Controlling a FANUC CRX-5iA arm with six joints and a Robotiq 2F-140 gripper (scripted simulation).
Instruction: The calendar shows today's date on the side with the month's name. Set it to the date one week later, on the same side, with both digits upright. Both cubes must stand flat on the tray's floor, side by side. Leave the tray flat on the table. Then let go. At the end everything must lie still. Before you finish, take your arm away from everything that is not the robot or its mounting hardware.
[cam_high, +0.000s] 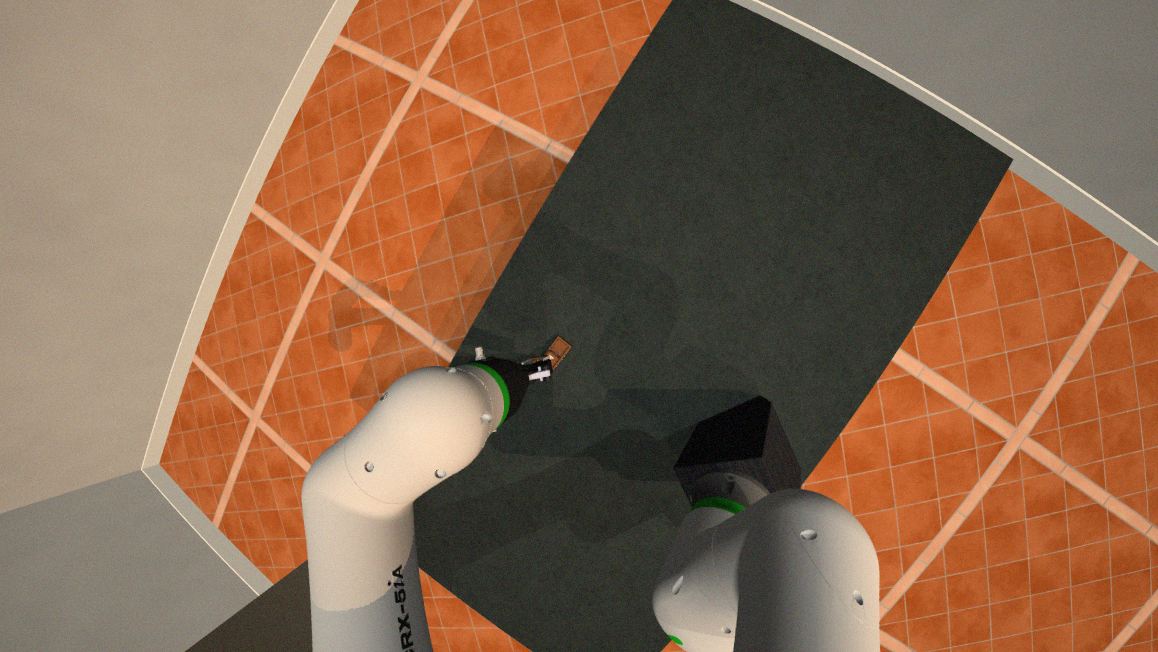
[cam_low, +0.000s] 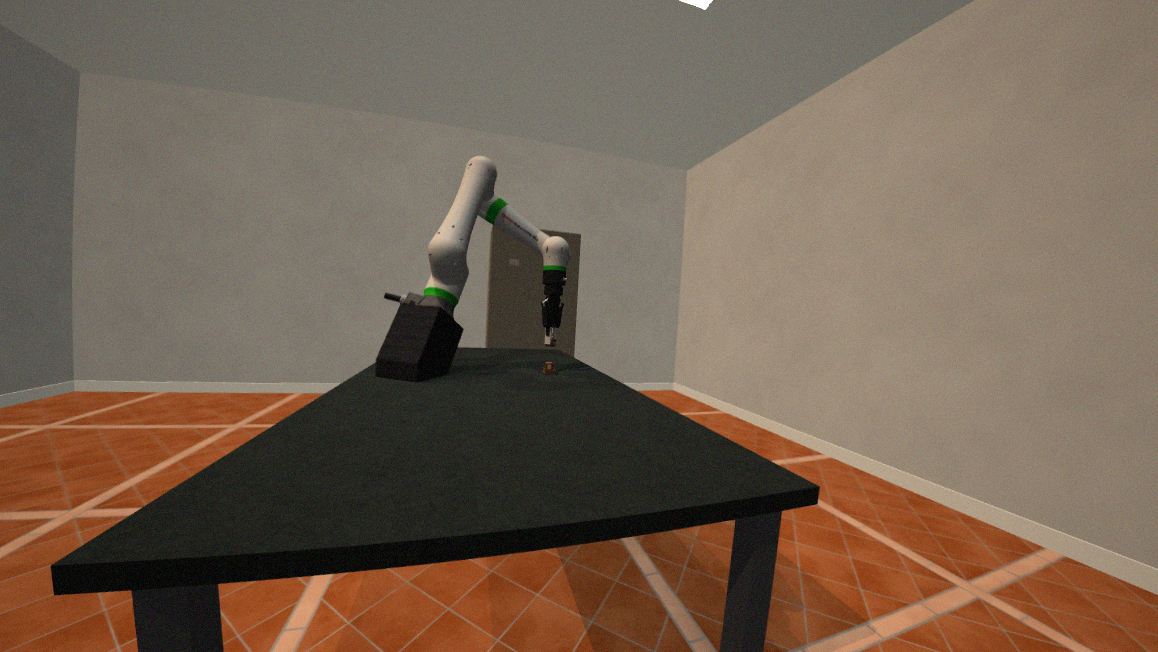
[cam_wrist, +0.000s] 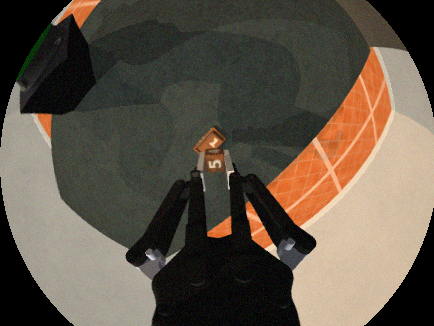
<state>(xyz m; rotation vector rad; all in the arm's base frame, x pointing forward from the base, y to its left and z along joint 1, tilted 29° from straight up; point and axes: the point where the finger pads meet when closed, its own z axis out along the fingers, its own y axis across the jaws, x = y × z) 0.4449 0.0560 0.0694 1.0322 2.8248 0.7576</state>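
Right now the brown tray is 14 cm below my hand and 2 cm to the right of it. The rest, counted from my hand: brown cube: 3 cm below.
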